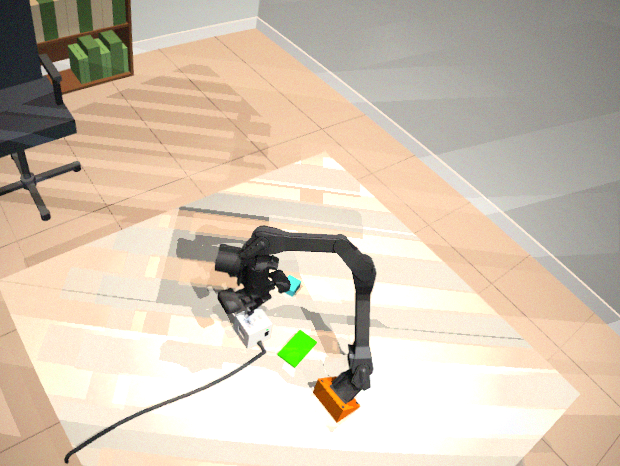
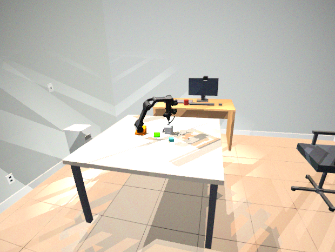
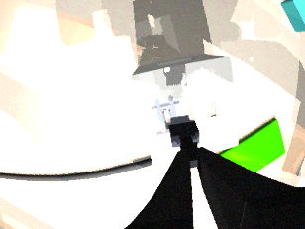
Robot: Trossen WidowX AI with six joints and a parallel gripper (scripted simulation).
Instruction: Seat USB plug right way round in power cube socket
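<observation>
Right now my gripper tip is 20 mm above the dark USB plug. Also, from my gripper tip: flat green block 120 mm behind, 80 mm to the right, 130 mm below; then cyan block 60 mm ahead, 210 mm to the right, 120 mm below.
</observation>
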